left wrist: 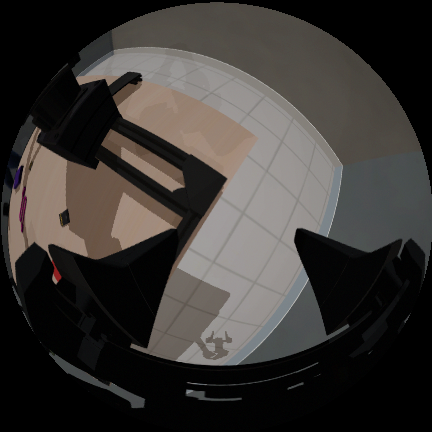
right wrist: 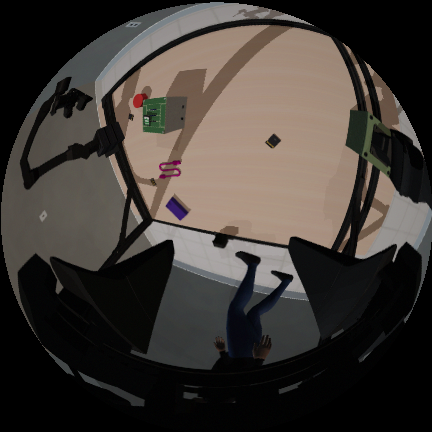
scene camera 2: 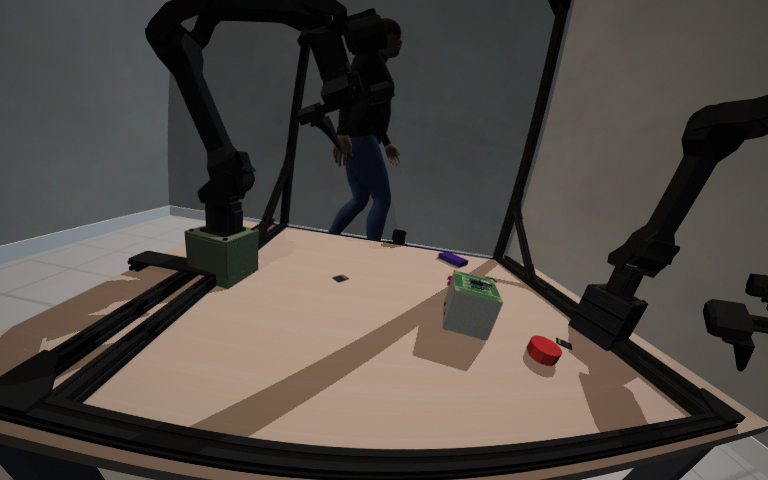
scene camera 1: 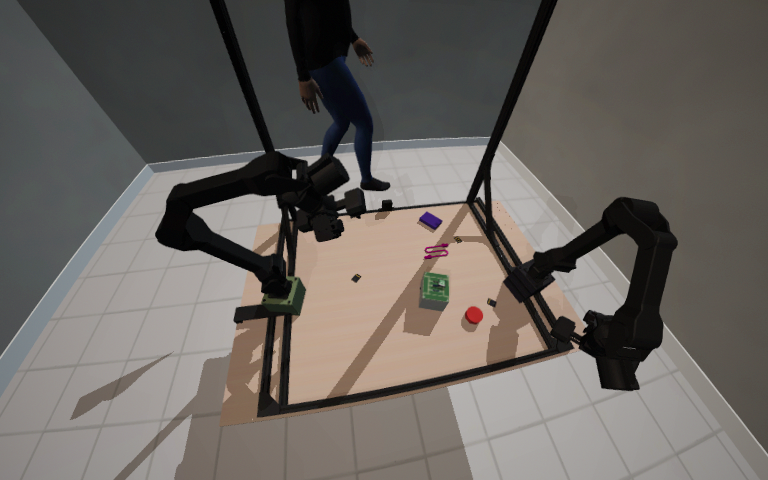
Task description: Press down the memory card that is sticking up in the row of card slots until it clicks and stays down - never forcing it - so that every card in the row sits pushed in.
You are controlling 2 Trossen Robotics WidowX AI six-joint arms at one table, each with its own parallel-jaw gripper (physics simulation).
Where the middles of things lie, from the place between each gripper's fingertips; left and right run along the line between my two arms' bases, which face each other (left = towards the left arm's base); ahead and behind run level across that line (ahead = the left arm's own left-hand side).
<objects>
Right now my left hand is 25 cm to the left of the red round button (scene camera 2: 543, 350), 17 cm past it and 11 cm above it.
I see my right gripper 19 cm short of the red round button, 41 cm to the right of it and 29 cm above it.
</objects>
